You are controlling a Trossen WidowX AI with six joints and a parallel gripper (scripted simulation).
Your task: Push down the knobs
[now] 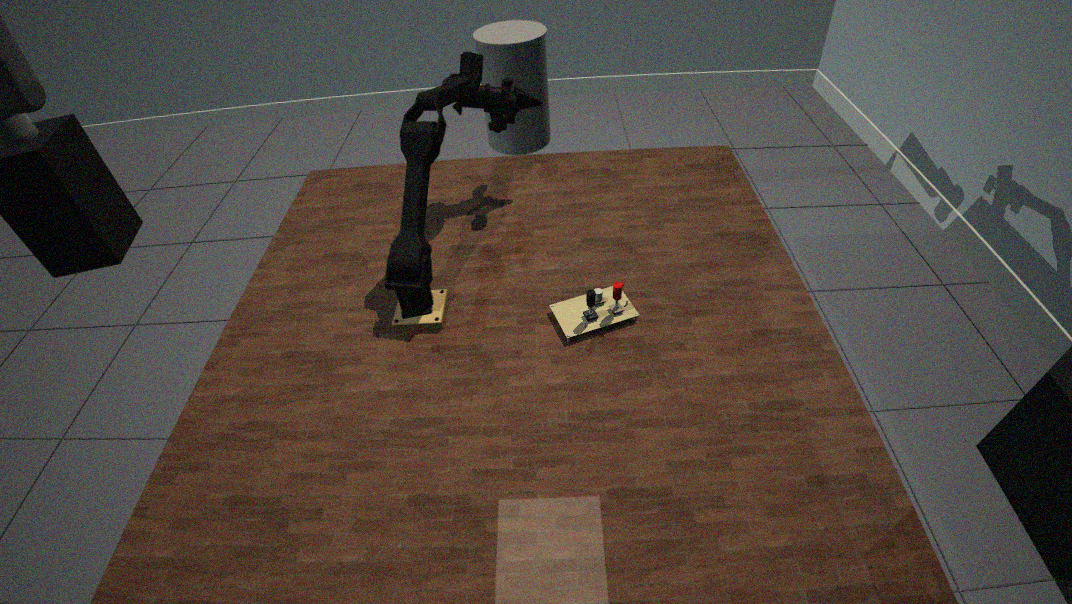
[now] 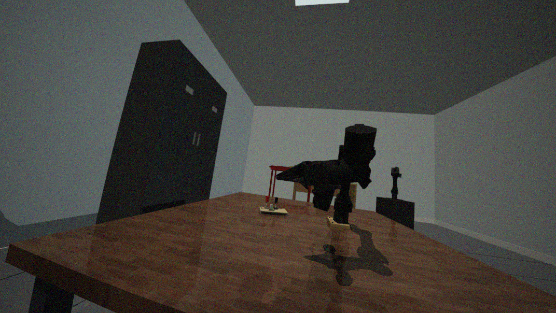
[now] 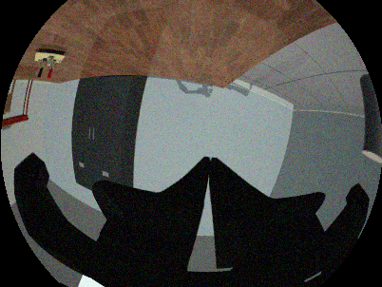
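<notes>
Right now the dark knob is 4 cm behind my gripper tip, 58 cm to the right of it and 15 cm below it. Round my gripper tip: red knob (2 cm ahead, 57 cm to the right, 15 cm below).
</notes>
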